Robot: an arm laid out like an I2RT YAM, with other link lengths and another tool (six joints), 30 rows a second.
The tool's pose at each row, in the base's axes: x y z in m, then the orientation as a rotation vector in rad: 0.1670, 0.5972, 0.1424, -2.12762, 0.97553, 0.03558; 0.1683, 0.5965, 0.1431, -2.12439, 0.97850, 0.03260; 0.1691, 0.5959, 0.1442, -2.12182, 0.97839, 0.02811; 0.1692, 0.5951, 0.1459, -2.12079, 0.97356, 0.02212; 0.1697, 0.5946, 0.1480, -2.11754, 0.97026, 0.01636; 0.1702, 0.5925, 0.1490, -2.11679, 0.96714, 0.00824; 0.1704, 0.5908, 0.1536, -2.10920, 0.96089, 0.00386; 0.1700, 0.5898, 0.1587, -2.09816, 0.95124, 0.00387; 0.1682, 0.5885, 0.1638, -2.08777, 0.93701, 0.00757; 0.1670, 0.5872, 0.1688, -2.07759, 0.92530, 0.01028; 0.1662, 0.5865, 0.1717, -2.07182, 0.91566, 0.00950; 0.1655, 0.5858, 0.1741, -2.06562, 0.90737, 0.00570; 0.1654, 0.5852, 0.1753, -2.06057, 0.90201, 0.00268; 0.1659, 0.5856, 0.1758, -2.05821, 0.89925, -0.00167; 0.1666, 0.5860, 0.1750, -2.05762, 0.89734, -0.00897; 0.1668, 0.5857, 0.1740, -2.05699, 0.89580, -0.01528
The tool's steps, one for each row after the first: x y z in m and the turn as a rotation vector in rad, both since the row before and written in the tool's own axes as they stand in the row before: 0.0011, -0.0010, -0.0006, 0.00302, 0.00234, 0.00200; 0.0006, -0.0010, -0.0009, 0.00368, 0.00219, -0.00070; 0.0000, -0.0008, -0.0017, 0.00399, 0.00157, -0.00474; 0.0000, -0.0015, -0.0016, 0.00547, 0.00149, -0.00301; 0.0014, -0.0001, -0.0019, 0.00394, 0.00379, -0.00437; -0.0002, -0.0025, -0.0042, 0.00962, -0.00180, -0.00323; -0.0012, -0.0028, -0.0043, 0.01221, -0.00706, -0.00307; -0.0021, -0.0018, -0.0048, 0.01167, -0.01134, -0.00512; -0.0016, -0.0022, -0.0045, 0.01112, -0.00954, -0.00387; -0.0011, -0.0013, -0.0026, 0.00771, -0.00522, -0.00498; -0.0009, -0.0010, -0.0022, 0.00865, -0.00272, -0.00500; -0.0001, -0.0006, -0.0012, 0.00668, -0.00164, -0.00313; 0.0000, -0.0008, 0.0001, 0.00404, 0.00107, -0.00265; 0.0005, 0.0000, 0.0010, 0.00309, 0.00384, -0.00363; 0.0006, 0.0007, 0.0005, 0.00274, 0.00335, -0.00303
